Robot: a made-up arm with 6 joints.
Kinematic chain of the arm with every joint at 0, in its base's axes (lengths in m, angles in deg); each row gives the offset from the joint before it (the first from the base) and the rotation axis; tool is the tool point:
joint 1: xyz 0 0 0.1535 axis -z
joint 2: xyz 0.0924 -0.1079 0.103 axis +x
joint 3: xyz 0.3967 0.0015 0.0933 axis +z
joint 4: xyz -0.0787 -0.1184 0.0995 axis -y
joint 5: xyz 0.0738 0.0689 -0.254 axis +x
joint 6: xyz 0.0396 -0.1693 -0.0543 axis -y
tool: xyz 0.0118 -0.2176 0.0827
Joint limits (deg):
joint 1: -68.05..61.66
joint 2: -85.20..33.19
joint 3: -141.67..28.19
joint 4: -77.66..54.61
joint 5: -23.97..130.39
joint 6: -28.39..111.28
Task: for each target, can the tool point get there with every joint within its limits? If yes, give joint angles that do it. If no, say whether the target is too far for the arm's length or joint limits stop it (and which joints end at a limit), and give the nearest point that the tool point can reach.
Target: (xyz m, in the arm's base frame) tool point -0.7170 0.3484 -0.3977
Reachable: no: joint limits stop it (at a limit: joint 1, joint 4, joint 6) | nearest point -0.3108 0.3750 -0.1320 | short by 0.486 m
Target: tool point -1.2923 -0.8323 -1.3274
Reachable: no: too far | nearest point -0.3737 -0.4477 -0.1081 | short by 1.574 m
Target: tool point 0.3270 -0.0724 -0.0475
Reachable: yes | joints -50.00 -24.13 -52.59 -12.95 48.34 69.65
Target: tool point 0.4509 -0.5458 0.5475
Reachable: yes | joints 9.10 -69.60 -34.49 32.67 49.40 52.53
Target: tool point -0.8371 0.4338 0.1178
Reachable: no: joint limits stop it (at a limit: joint 1, joint 4, joint 6) | nearest point -0.4221 0.4264 0.1692 | short by 0.418 m
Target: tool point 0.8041 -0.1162 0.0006
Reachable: yes | joints 28.91 9.73 -114.35 -43.52 117.63 16.74
